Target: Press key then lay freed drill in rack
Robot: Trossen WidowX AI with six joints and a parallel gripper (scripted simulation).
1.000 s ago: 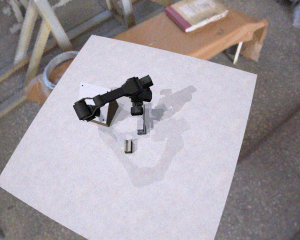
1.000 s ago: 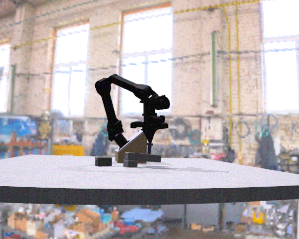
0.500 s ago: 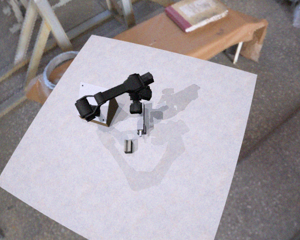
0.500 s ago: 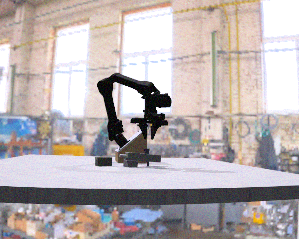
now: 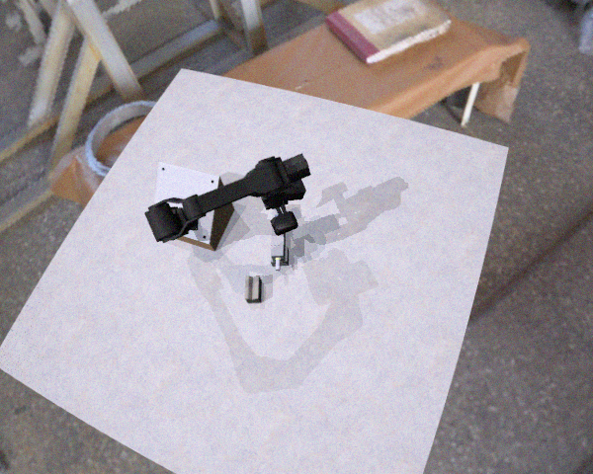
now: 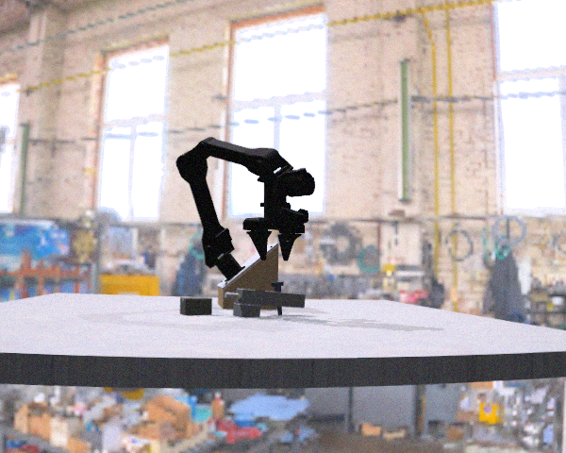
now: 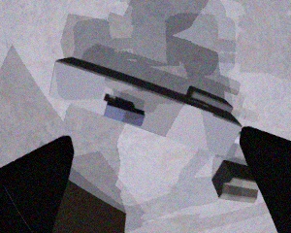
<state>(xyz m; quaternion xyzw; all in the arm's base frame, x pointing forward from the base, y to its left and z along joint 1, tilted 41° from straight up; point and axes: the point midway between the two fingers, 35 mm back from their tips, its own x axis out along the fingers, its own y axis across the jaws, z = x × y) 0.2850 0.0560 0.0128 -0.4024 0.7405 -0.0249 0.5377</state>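
Right now the drill is 6 cm to the right of my gripper tip and 9 cm below it. From my gripper tip the other things lie so: rack (5 cm behind, 19 cm to the right, 12 cm below); blue key (2 cm behind, 2 cm to the left, 9 cm below).
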